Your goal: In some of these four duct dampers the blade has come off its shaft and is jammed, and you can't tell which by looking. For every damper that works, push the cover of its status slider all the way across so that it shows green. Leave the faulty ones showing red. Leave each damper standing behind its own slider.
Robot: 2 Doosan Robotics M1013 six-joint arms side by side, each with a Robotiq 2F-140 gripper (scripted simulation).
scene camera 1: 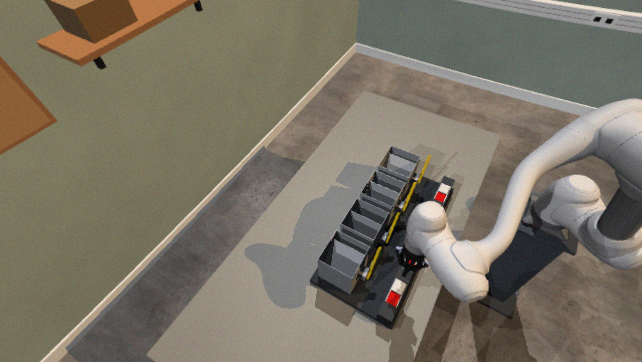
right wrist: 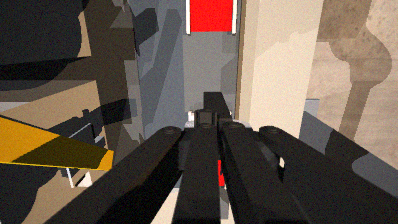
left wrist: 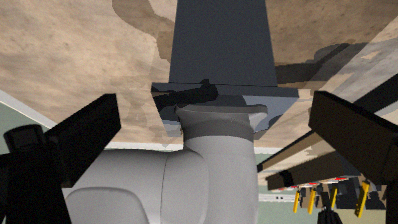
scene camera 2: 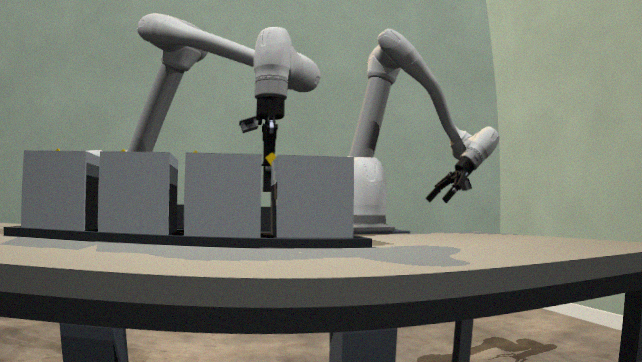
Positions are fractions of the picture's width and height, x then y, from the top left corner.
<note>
I see my left gripper (left wrist: 0.54,0.49), my right gripper (scene camera 2: 0.42,0.53), a damper (scene camera 2: 0.49,0.54), a damper (scene camera 2: 0.09,0.52), a damper (scene camera 2: 0.35,0.53), a damper (scene camera 2: 0.21,0.53) and an arm pedestal (scene camera 1: 0.82,0.71).
My right gripper shows as well in the right wrist view (right wrist: 0.53,0.48).
</note>
